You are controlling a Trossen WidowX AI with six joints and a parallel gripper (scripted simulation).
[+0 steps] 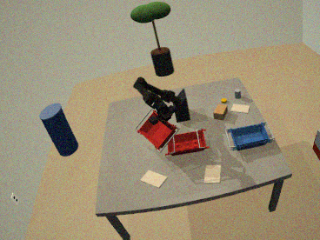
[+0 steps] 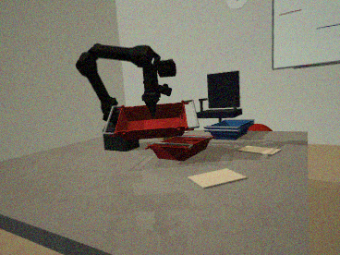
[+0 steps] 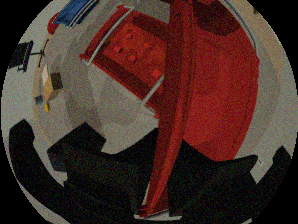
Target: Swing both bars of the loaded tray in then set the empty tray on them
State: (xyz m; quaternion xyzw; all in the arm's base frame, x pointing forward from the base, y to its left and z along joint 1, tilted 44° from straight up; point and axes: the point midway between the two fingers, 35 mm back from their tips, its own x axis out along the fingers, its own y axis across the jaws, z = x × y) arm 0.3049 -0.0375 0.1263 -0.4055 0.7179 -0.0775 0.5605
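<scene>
The red tray lies 4 cm ahead of my gripper tip and 7 cm to the right of it. Round my gripper tip: grey cylinder 42 cm behind, 64 cm to the left, 15 cm below; small yellow piece 39 cm behind, 50 cm to the left, 17 cm below; tan block 22 cm behind, 43 cm to the left, 15 cm below.
</scene>
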